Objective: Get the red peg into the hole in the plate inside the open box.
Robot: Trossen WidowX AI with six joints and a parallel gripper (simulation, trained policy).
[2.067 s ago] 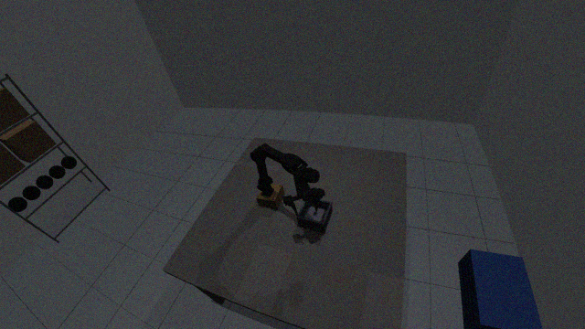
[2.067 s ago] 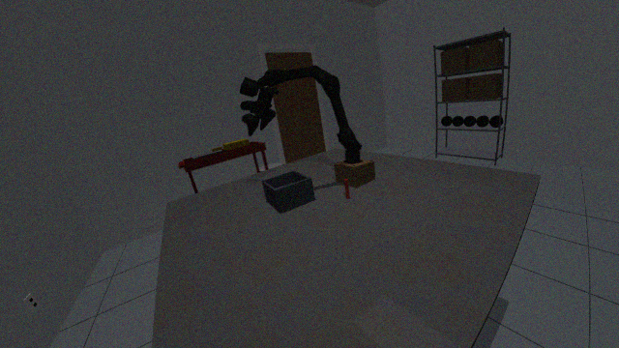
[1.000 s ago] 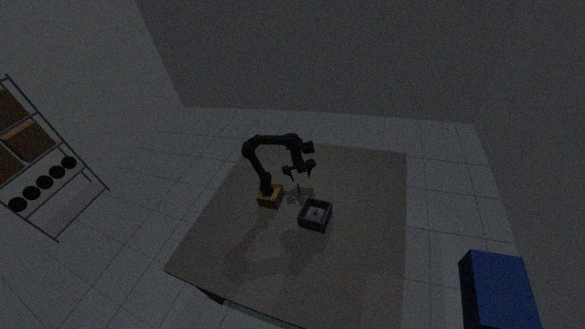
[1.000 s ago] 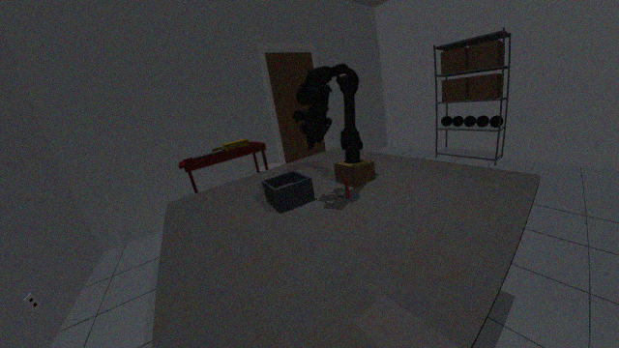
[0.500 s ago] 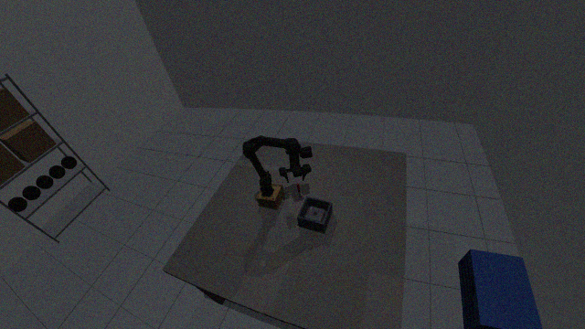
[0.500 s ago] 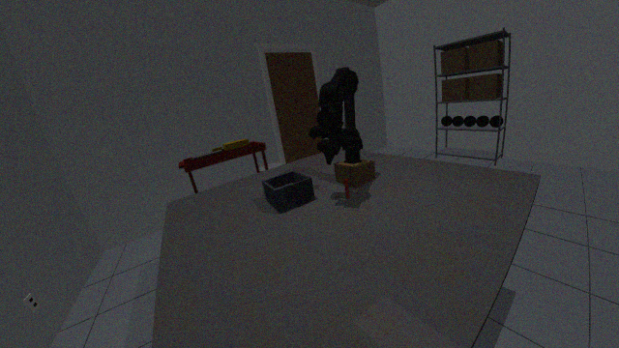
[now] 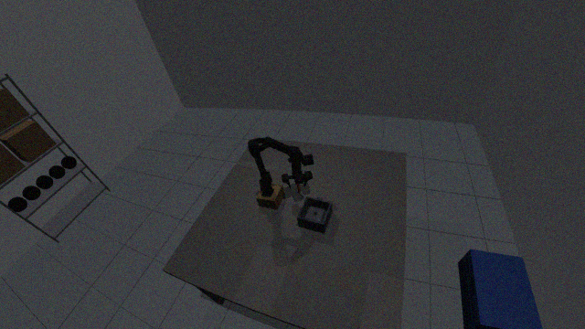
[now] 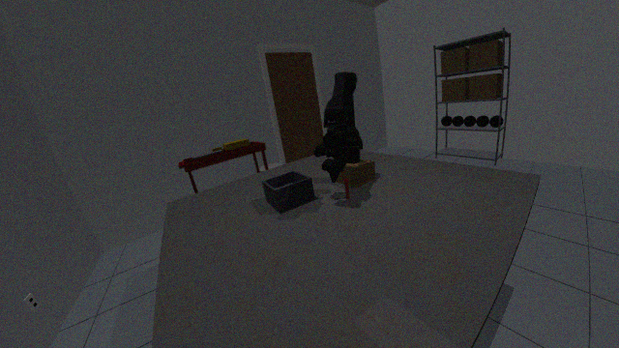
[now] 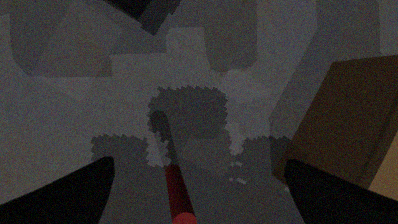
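The red peg is 1 cm behind my gripper tip, 4 cm to the left of it and 5 cm below it. The rest, counted from my gripper tip: dark box 16 cm ahead, 15 cm to the right, 6 cm below.
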